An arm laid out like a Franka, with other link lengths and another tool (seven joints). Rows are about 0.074 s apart.
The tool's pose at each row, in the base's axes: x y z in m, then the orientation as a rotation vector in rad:
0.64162 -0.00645 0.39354 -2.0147 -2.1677 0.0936
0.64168 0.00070 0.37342 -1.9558 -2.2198 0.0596
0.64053 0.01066 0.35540 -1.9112 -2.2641 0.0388
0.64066 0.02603 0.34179 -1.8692 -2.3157 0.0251
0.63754 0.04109 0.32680 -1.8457 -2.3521 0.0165
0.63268 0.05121 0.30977 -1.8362 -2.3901 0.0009
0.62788 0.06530 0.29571 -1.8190 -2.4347 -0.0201
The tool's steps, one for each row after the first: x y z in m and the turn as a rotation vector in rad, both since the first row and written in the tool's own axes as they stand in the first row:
0.00531 0.00401 0.02029 -0.0131 0.0123 -0.0548
0.01369 0.00671 0.03894 -0.0241 0.0153 -0.0979
0.02774 0.01035 0.05345 -0.0375 0.0086 -0.1420
0.04158 0.01100 0.06986 -0.0498 0.0003 -0.1695
0.05044 0.00989 0.08820 -0.0728 -0.0120 -0.1903
0.06351 0.00866 0.10392 -0.0988 -0.0233 -0.2176

